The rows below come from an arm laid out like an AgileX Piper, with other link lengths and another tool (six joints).
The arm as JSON. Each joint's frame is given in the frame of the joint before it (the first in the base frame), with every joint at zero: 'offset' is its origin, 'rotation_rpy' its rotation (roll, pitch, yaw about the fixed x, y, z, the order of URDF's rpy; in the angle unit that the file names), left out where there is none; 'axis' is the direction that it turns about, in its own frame. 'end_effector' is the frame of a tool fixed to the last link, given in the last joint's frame.
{
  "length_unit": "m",
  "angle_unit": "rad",
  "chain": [
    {
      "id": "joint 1",
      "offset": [
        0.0,
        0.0,
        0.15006
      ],
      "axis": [
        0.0,
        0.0,
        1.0
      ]
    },
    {
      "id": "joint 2",
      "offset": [
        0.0,
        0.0,
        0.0
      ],
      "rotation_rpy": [
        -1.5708,
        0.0,
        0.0
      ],
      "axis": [
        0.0,
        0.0,
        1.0
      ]
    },
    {
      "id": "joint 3",
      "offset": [
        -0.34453,
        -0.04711,
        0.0
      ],
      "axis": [
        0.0,
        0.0,
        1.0
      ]
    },
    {
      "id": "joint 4",
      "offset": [
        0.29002,
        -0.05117,
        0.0
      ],
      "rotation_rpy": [
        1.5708,
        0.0,
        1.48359
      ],
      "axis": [
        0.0,
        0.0,
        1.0
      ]
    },
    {
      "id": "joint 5",
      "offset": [
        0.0,
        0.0,
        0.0
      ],
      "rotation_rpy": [
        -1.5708,
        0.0,
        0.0
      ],
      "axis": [
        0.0,
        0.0,
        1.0
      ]
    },
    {
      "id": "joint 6",
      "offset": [
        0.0,
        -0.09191,
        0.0
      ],
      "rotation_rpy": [
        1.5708,
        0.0,
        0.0
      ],
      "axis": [
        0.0,
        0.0,
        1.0
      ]
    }
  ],
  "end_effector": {
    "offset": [
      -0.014,
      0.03,
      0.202
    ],
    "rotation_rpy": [
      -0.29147,
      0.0,
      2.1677
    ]
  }
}
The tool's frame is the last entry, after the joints.
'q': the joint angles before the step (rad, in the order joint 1, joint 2, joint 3, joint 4, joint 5, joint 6). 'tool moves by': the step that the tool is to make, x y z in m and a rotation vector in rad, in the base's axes. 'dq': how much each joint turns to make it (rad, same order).
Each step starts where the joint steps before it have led.
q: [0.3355 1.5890 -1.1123 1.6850 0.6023 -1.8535]
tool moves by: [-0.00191 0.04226 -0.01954 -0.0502 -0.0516 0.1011]
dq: [0.0644 0.0975 -0.0743 0.0000 0.0143 -0.0909]
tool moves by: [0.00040 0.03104 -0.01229 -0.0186 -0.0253 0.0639]
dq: [0.0438 0.0765 -0.0673 -0.0001 0.0101 -0.0407]
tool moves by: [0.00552 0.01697 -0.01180 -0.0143 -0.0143 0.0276]
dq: [0.0210 0.0562 -0.0469 0.0019 -0.0001 -0.0272]
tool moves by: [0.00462 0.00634 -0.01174 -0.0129 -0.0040 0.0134]
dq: [0.0043 0.0350 -0.0210 -0.0003 0.0039 -0.0194]
